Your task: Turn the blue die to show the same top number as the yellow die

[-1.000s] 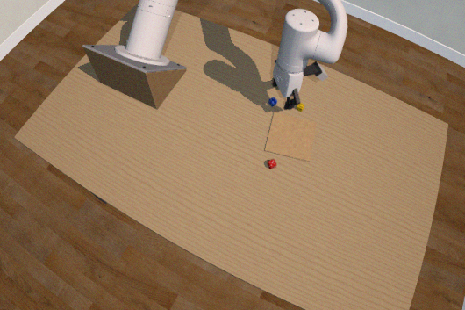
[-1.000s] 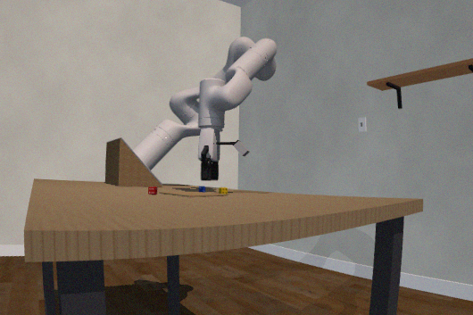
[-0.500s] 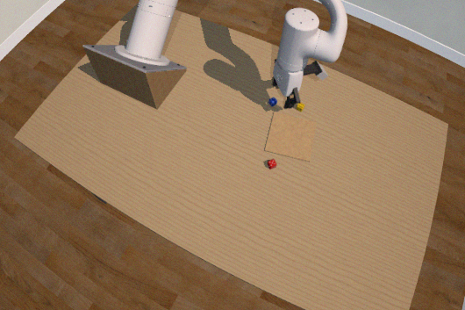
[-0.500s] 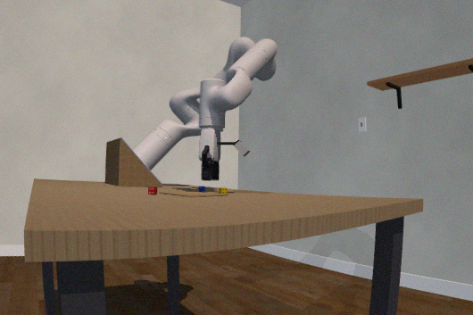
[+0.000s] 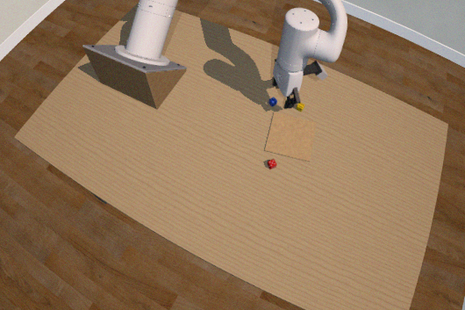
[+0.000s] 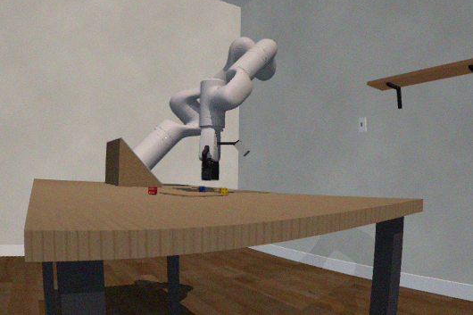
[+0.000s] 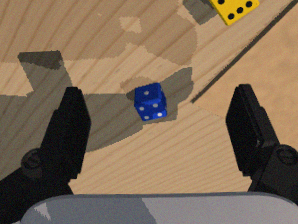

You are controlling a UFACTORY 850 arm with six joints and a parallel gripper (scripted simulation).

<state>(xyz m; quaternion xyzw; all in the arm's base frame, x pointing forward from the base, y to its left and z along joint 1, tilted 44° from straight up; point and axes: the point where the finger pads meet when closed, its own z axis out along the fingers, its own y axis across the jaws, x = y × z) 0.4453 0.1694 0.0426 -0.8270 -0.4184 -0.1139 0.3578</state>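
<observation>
Now: the blue die 2 cm behind my hand, 2 cm to the right of it and 4 cm below it. From my hand the other things lie so: red die: 8 cm ahead, 21 cm to the right, 4 cm below; then tan mat: 9 cm ahead, 9 cm to the right, 5 cm below; then yellow die: 6 cm ahead, 1 cm to the left, 4 cm below.
</observation>
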